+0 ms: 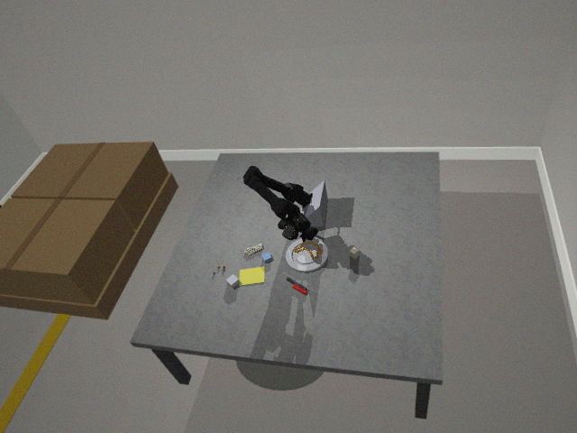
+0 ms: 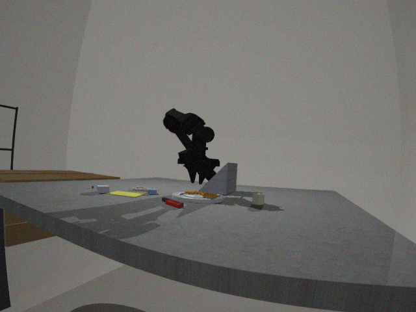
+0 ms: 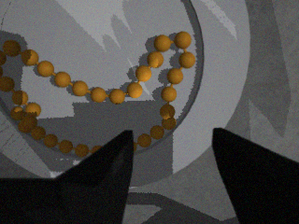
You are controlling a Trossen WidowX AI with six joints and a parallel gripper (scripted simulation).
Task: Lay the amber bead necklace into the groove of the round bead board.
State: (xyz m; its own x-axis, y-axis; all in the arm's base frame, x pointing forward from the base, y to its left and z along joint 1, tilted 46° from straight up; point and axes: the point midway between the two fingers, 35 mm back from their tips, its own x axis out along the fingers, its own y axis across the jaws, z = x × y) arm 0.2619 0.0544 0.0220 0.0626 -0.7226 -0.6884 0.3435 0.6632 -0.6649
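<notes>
The round bead board lies 50 mm ahead of my gripper tip, 40 mm to the left of it and 40 mm below it. Also, from my gripper tip: blue cube 90 mm ahead, 150 mm to the right, 40 mm below; cream cube 30 mm ahead, 260 mm to the left, 30 mm below; red-handled tool 230 mm ahead, 40 mm to the left, 40 mm below.
</notes>
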